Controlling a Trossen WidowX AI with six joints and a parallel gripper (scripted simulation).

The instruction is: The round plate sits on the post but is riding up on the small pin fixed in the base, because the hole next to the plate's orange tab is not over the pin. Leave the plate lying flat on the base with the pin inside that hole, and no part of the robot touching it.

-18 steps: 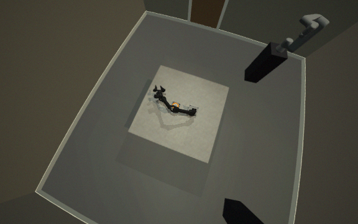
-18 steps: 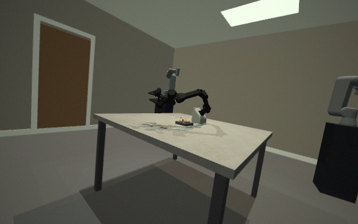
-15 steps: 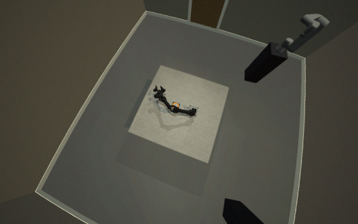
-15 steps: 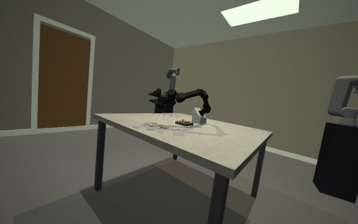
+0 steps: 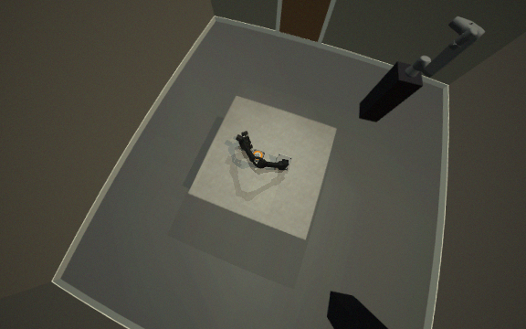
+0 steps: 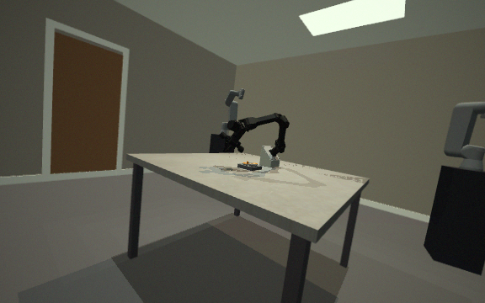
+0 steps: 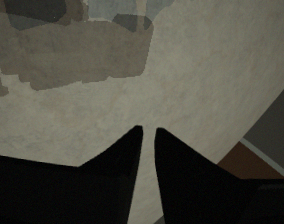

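My gripper tip is 14 cm past the base, 13 cm to the right of it and 7 cm above it.
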